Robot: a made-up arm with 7 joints. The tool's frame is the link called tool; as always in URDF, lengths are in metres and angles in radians.
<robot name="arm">
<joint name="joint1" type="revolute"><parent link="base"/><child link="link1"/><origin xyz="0 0 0.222" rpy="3.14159 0 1.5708"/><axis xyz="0 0 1"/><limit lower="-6.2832" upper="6.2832"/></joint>
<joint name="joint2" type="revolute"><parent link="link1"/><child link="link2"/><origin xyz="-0.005 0 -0.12" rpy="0 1.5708 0"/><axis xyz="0 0 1"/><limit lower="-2.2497" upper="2.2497"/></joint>
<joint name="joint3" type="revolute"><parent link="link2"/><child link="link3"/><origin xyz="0.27 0 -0.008" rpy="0 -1.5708 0"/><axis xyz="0 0 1"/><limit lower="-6.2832" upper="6.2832"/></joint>
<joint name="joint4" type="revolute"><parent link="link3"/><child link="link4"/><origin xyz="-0.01 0 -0.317" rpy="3.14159 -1.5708 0"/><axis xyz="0 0 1"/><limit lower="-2.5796" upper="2.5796"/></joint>
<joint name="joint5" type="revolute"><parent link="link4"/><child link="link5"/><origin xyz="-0.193 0 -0.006" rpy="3.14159 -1.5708 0"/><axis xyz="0 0 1"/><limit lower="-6.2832" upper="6.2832"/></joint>
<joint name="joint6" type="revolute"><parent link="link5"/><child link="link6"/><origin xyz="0 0 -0.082" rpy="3.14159 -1.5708 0"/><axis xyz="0 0 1"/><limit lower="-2.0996" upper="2.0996"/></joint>
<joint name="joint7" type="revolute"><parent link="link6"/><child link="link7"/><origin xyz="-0.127 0 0" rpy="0 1.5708 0"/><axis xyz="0 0 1"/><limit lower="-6.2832" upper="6.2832"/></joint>
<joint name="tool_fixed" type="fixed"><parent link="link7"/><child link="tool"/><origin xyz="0 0 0" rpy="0 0 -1.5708"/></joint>
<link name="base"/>
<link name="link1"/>
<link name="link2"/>
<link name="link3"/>
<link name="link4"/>
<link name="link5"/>
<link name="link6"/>
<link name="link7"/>
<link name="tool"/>
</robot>
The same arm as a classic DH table. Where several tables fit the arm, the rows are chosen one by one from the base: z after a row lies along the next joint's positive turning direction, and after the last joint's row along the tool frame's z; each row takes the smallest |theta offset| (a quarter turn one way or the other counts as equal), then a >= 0, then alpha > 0; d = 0 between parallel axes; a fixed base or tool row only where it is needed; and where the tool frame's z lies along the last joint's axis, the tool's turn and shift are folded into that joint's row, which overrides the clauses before.
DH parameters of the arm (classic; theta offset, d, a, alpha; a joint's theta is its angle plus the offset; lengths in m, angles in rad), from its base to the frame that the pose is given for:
base (fixed): 0 0 0 3.1416
joint1: 0 -0.342 0 1.5708
joint2: 0 -0.013 0 -1.5708
joint3: 0 -0.587 0 1.5708
joint4: 0 -0.016 0 -1.5708
joint5: 0 -0.275 0 1.5708
joint6: 0 0 0 -1.5708
joint7: 0 -0.127 0 0
Joint limits (rad, base to tool): -6.2832..6.2832 -2.2497..2.2497 -6.2832..6.2832 -2.5796..2.5796 -6.2832..6.2832 -2.0996..2.0996 -6.2832..6.2832

